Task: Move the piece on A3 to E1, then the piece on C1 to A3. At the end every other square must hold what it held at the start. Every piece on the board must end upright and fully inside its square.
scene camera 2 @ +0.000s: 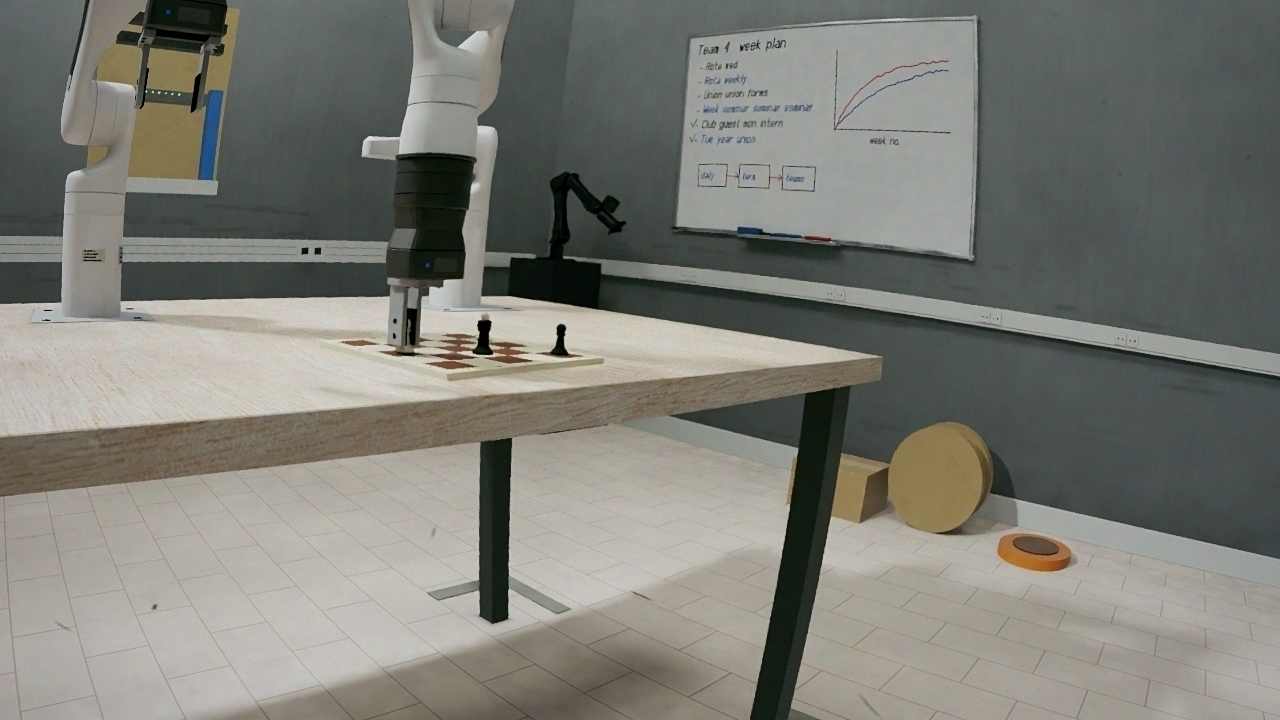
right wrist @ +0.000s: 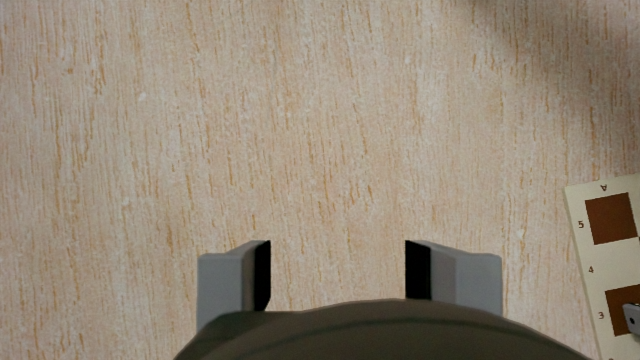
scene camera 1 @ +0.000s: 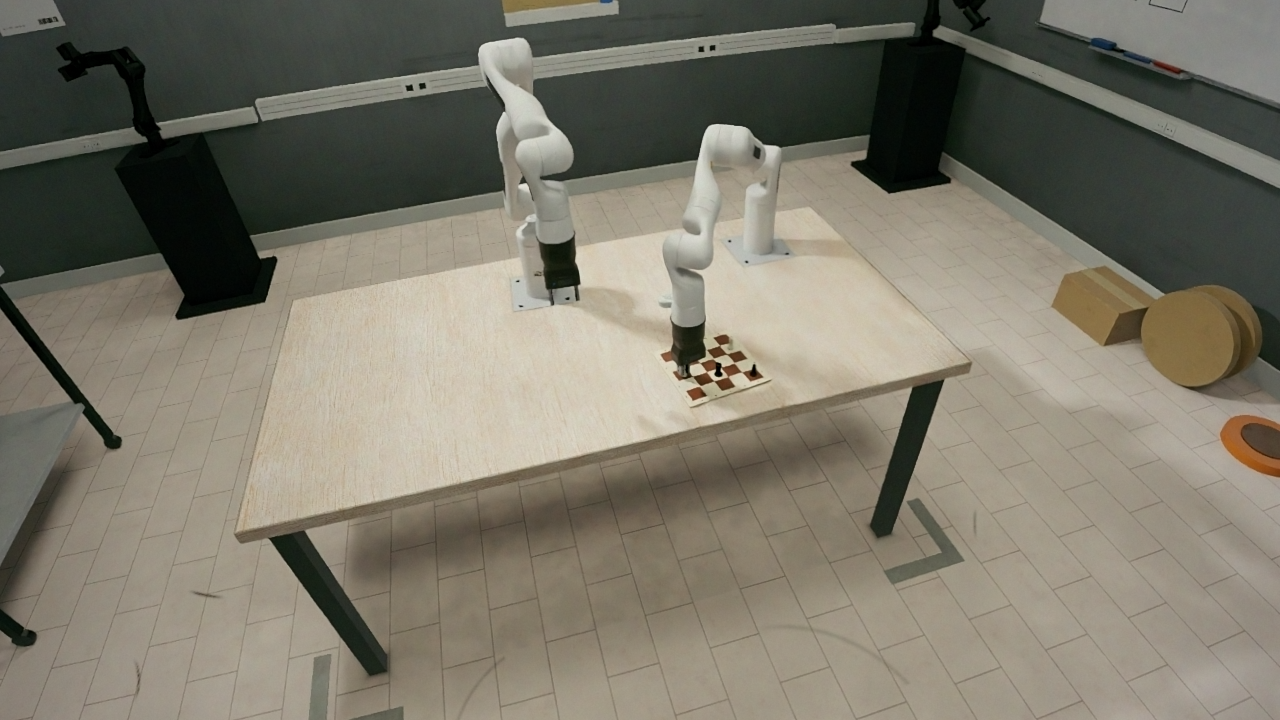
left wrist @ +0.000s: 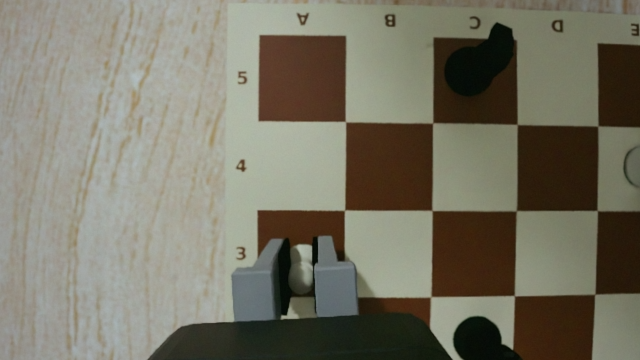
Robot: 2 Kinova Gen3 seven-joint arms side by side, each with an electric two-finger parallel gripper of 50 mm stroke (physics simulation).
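Frame: origin at the left arm's base, x right, y ahead, z up, level; millimetres.
Where they show: left gripper, fingertip midpoint: [scene camera 2: 403, 344] [scene camera 1: 683, 372] [left wrist: 302, 263]; right gripper, fingertip midpoint: [scene camera 2: 167, 109] [right wrist: 337, 269] [scene camera 1: 564, 300]; left arm's base, link origin: [scene camera 2: 455, 306] [scene camera 1: 757, 247]; right arm's base, link origin: [scene camera 2: 91, 315] [scene camera 1: 542, 290].
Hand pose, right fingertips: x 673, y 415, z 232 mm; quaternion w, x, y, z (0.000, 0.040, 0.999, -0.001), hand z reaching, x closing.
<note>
Each offset is from my right fingertips to the top centre of the thing. "pt": to the spot under its first point. Level surfaces: height alone.
My left gripper [scene camera 1: 682, 370] [scene camera 2: 404, 347] [left wrist: 302, 263] is shut on a white piece {dx -250, dy +84, dz -192 mm} [left wrist: 301, 277], low over square A3 of the chessboard {dx -324, dy +71, dz -226 mm} [scene camera 2: 450, 374] [left wrist: 242, 125] [right wrist: 590, 252]. The fingers hide most of the piece, so I cannot tell whether its base touches the board. A black piece {dx -409, dy +137, dz -194 mm} [scene camera 1: 753, 369] [scene camera 2: 560, 340] stands upright on E1. My right gripper [scene camera 1: 564, 293] [scene camera 2: 171, 100] [right wrist: 337, 269] is open and empty, high above the table at the left, away from the board. C1 does not show in the left wrist view.
A black piece {dx -330, dy +109, dz -193 mm} [scene camera 1: 717, 368] [scene camera 2: 483, 337] [left wrist: 477, 337] stands on C2, near the left gripper. Another black piece {dx -312, dy -9, dz -186 mm} [left wrist: 469, 71] stands on C5. A pale piece {pt dx -391, dy +24, dz -221 mm} [left wrist: 634, 166] stands on E4, partly in the left wrist view. The board lies near the front edge of the table {dz -232 mm} [scene camera 1: 447, 376].
</note>
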